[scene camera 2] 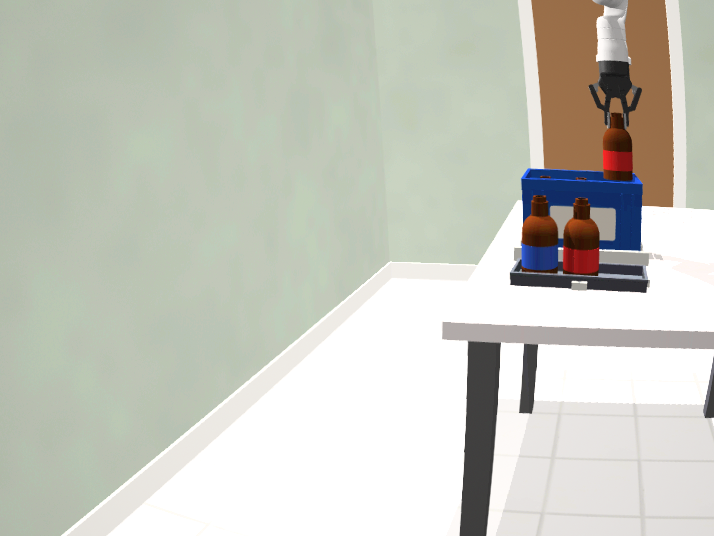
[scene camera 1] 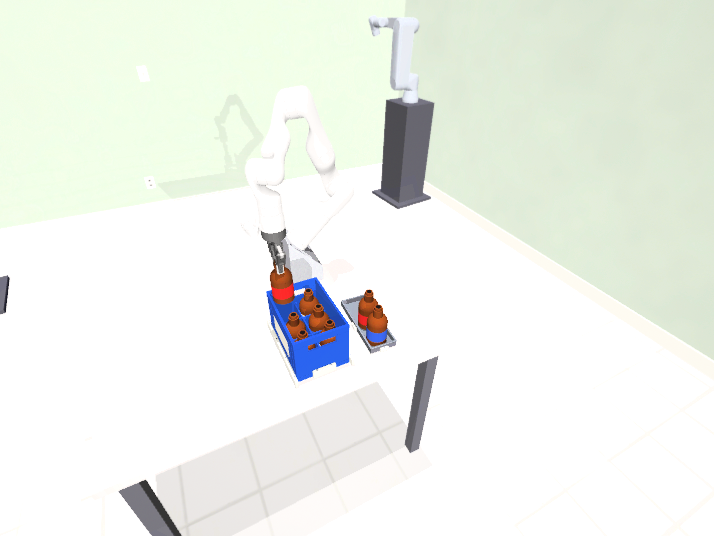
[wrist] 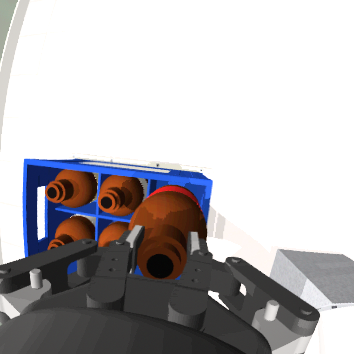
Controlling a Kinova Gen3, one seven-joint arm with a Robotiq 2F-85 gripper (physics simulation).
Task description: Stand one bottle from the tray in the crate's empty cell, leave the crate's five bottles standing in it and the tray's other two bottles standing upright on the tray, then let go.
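Seen in the pictures: gripper, fingertip midpoint: [scene camera 2: 616, 128] [scene camera 1: 278, 270] [wrist: 164, 239]; arm's base at its link origin: [scene camera 1: 295, 242] [wrist: 341, 310].
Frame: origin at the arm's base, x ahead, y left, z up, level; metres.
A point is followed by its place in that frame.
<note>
My gripper [scene camera 1: 280, 268] {x 0.303, y -0.198, z 0.124 m} [scene camera 2: 617, 122] {x 0.303, y -0.198, z 0.124 m} [wrist: 164, 239] {x 0.303, y -0.198, z 0.124 m} is shut on the neck of a brown red-labelled bottle [scene camera 1: 282, 292] {x 0.338, y -0.208, z 0.058 m} [scene camera 2: 617, 160] {x 0.312, y -0.157, z 0.053 m} [wrist: 167, 215] {x 0.301, y -0.217, z 0.121 m}. The bottle hangs upright over the corner cell of the blue crate [scene camera 1: 337, 353] {x 0.540, y -0.122, z -0.095 m} [scene camera 2: 628, 213] {x 0.305, y -0.055, z -0.049 m} [wrist: 30, 225] {x 0.530, y -0.159, z 0.005 m}, its base about level with the rim; its exact depth is unclear. Brown bottles [scene camera 1: 317, 320] [wrist: 77, 187] stand in the crate's other cells; the held bottle and gripper partly hide them in the wrist view. A red-labelled bottle [scene camera 1: 364, 319] {x 0.449, y 0.046, z -0.102 m} [scene camera 2: 581, 259] {x 0.432, y 0.114, z -0.106 m} and a blue-labelled bottle [scene camera 1: 376, 333] {x 0.539, y 0.034, z -0.090 m} [scene camera 2: 539, 256] {x 0.514, y 0.093, z -0.106 m} stand upright on the grey tray [scene camera 1: 350, 305] {x 0.309, y 0.076, z -0.154 m} [scene camera 2: 542, 281] {x 0.508, y 0.112, z -0.148 m}.
The tray lies beside the crate, and the held bottle is at the crate end away from the table's near legs in scene camera 1. A grey block [scene camera 1: 303, 264] {x 0.084, y -0.011, z -0.057 m} [wrist: 310, 272] {x 0.054, y -0.061, z -0.046 m} is behind the crate. Another arm stands on a dark pedestal [scene camera 1: 406, 150] farther back.
</note>
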